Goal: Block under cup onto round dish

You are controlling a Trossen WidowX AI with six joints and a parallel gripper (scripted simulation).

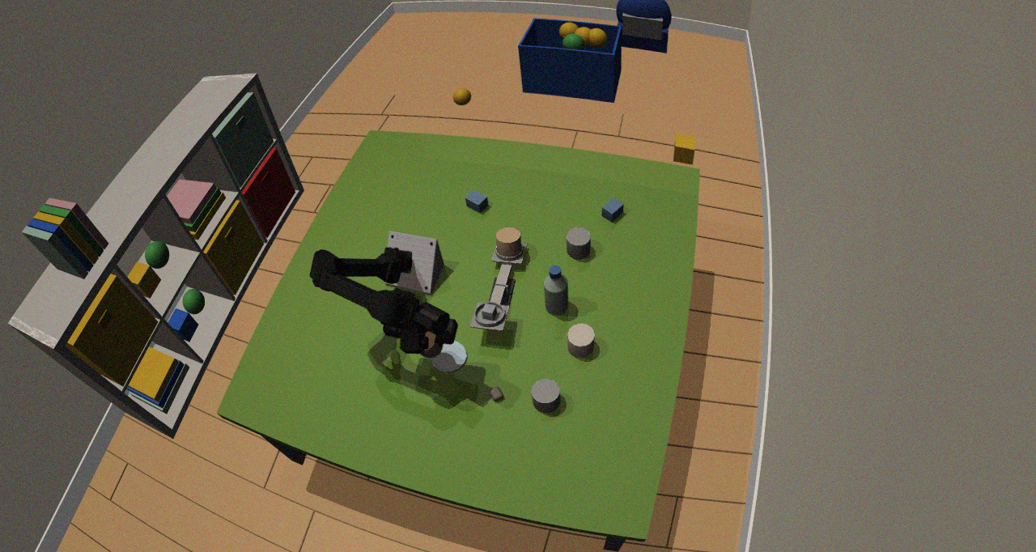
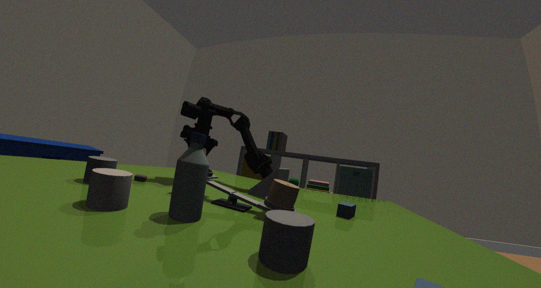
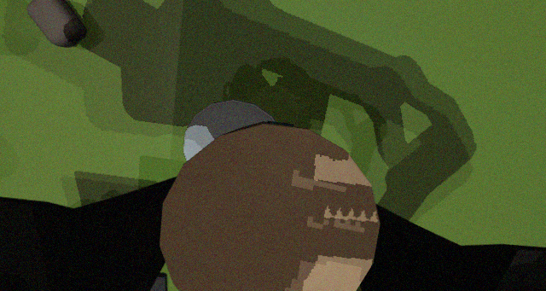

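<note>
Now: gripper tip 13 cm short of the grey block, 14 cm to the right of it and 1 cm above it. Also, from my gripper tip: pale round dish 3 cm ahead, 2 cm to the left, 9 cm below; small pebble 19 cm ahead, 6 cm to the right, 9 cm below; brown cup 2 cm to the right, 1 cm above.
</note>
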